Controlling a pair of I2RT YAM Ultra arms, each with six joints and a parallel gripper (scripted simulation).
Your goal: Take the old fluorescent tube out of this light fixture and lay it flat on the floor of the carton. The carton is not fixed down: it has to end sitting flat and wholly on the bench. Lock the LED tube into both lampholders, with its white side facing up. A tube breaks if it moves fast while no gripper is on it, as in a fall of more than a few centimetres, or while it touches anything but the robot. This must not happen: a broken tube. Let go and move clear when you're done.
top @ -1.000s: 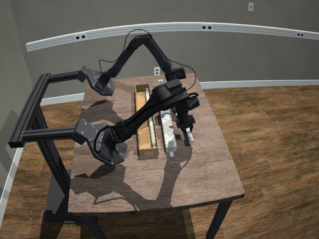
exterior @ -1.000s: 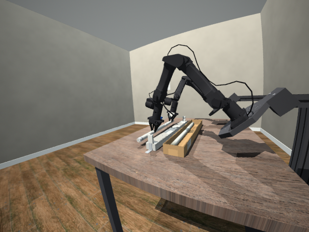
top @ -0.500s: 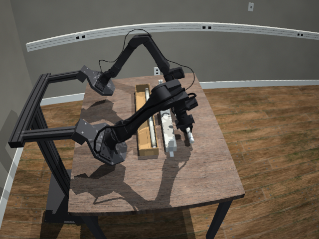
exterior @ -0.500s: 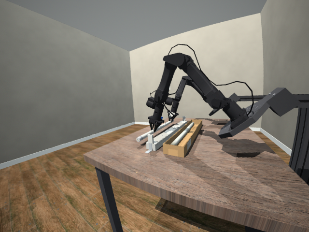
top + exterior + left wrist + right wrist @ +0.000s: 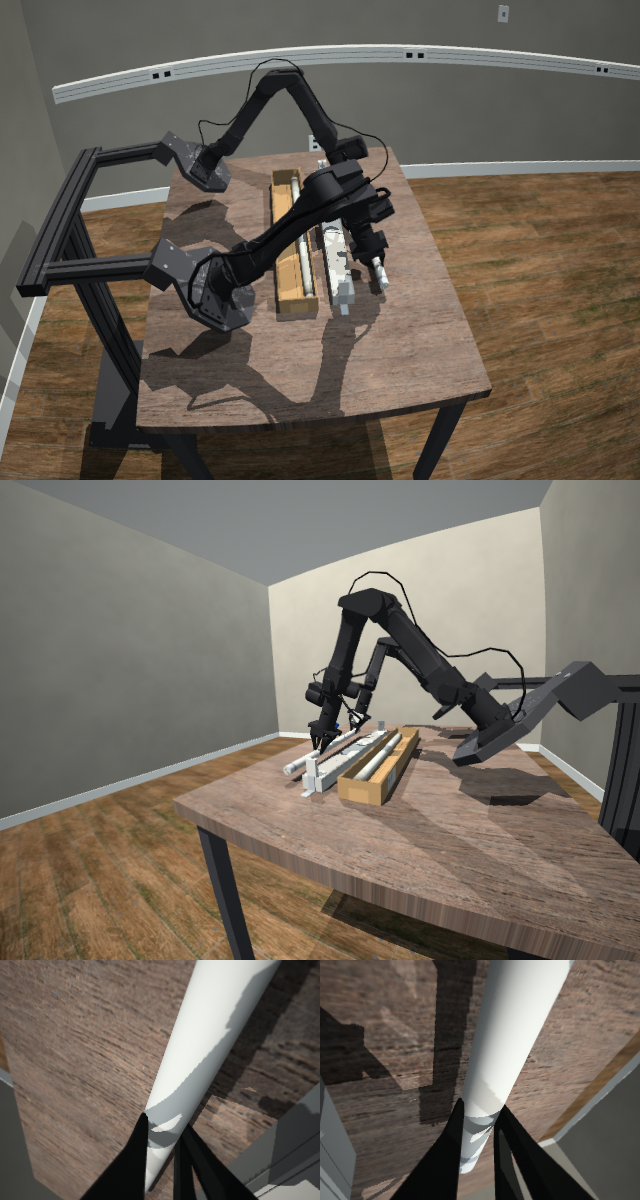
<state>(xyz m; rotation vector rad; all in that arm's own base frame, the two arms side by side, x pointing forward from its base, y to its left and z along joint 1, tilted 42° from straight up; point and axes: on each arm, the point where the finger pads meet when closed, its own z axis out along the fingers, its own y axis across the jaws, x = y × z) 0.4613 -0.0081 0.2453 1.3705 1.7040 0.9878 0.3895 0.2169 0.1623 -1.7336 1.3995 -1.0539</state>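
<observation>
Right now my left hand is 1 cm past the LED tube, 12 cm to the left of it and 1 cm above it. The rest, counted from my left hand: old fluorescent tube (21 cm behind, 10 cm to the right, 3 cm below); then light fixture (11 cm behind, 11 cm to the right, 1 cm above); then carton (24 cm behind, 9 cm to the right, 2 cm below).
</observation>
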